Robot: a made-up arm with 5 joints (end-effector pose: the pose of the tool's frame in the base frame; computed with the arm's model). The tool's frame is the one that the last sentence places.
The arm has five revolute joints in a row. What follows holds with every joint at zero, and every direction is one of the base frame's. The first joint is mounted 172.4 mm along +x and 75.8 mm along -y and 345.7 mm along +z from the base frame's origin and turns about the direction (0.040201, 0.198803, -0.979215). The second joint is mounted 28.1 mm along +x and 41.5 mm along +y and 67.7 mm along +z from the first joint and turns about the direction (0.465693, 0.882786, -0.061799). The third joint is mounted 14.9 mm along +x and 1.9 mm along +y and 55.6 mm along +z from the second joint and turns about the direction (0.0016, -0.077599, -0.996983). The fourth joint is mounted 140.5 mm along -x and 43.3 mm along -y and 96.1 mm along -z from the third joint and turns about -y. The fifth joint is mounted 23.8 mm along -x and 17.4 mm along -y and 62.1 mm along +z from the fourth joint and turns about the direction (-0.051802, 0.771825, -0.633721). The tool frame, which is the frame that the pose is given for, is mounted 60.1 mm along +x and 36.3 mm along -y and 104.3 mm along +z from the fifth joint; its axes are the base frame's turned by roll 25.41, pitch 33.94 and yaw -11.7 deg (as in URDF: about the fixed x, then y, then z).
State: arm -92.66 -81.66 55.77 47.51 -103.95
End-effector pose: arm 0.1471 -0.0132 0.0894 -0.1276 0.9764 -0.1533 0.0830
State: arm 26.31 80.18 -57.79 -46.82 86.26
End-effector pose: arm 0.1560 -0.0952 0.2459 -0.2438 0.9609 0.0420 0.1240
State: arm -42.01 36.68 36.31 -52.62 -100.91
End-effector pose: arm 0.1669 -0.1170 0.5539 0.3975 0.3299 0.3047 0.8002
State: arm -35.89 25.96 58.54 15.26 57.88
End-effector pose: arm 0.0412 -0.0960 0.5281 0.2631 0.3981 -0.6742 0.5637
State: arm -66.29 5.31 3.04 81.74 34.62
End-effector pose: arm 0.1156 -0.3152 0.4373 0.4568 -0.0204 0.3556 0.8152
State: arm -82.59 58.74 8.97 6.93 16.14
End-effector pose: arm 0.2316 -0.0934 0.5443 -0.1670 0.6135 0.1198 0.7625
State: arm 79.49 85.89 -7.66 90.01 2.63
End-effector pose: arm 0.0447 -0.0595 0.6403 0.4919 -0.1218 -0.7750 0.3776
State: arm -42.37 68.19 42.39 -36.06 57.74
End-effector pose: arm 0.1600 -0.1490 0.4638 -0.2473 0.7514 -0.6048 0.0913
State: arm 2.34 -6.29 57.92 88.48 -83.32
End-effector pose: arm -0.0030 0.1739 0.2544 -0.5322 -0.6081 0.0911 0.5820
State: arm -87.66 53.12 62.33 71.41 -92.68
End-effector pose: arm -0.1495 -0.2245 0.5083 -0.0880 -0.4476 0.7130 0.5325
